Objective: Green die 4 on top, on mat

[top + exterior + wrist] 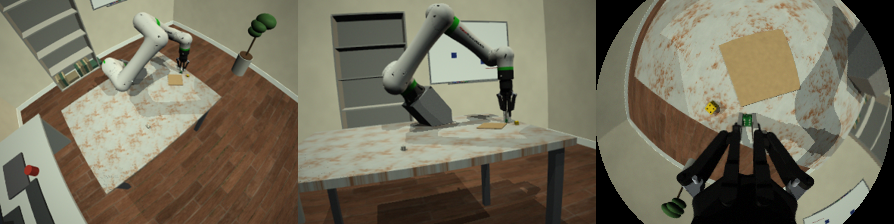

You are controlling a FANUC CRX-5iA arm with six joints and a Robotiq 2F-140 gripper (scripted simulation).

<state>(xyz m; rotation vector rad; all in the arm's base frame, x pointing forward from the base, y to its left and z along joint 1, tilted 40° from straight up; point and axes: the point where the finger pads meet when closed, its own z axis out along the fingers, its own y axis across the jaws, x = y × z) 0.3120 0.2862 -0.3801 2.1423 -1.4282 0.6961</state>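
The tan mat is 1 cm ahead of my hand, 12 cm to the right of it and 3 cm below it. The rest, counted from my hand: green die (2 cm below); then grey die (16 cm ahead, 66 cm to the right, 3 cm below); then yellow die (8 cm ahead, 3 cm below).
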